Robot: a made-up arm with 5 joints.
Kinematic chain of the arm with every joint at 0, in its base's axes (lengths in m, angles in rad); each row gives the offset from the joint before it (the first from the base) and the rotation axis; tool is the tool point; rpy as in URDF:
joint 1: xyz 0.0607 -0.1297 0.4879 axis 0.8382 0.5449 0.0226
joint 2: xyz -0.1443 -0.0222 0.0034 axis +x
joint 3: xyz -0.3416 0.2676 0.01 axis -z
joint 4: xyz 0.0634 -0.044 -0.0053 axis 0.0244 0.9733 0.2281
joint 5: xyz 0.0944 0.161 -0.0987 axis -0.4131 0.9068 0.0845
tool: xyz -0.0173 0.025 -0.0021 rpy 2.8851 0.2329 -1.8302
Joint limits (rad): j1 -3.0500..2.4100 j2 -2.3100..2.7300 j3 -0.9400..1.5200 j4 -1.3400..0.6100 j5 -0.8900..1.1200
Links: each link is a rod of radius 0.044 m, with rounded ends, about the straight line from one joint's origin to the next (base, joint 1, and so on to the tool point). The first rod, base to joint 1, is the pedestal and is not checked.
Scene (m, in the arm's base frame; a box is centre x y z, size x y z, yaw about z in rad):
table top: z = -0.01
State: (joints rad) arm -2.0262 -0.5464 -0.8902 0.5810 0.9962
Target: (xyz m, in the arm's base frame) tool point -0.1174 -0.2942 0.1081
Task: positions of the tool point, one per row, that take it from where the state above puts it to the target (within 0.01 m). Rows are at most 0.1 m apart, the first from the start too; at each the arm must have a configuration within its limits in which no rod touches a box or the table.
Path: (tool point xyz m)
1: 0.0398 -0.6683 0.0857
2: 0.0152 -0.6091 0.0634
3: -0.0170 -0.5477 0.0632
4: -0.0536 -0.4858 0.0835
5: -0.0659 -0.4341 0.0802
6: -0.0810 -0.3842 0.0833
7: -0.0983 -0.3373 0.0928
8: -0.1174 -0.2942 0.1081

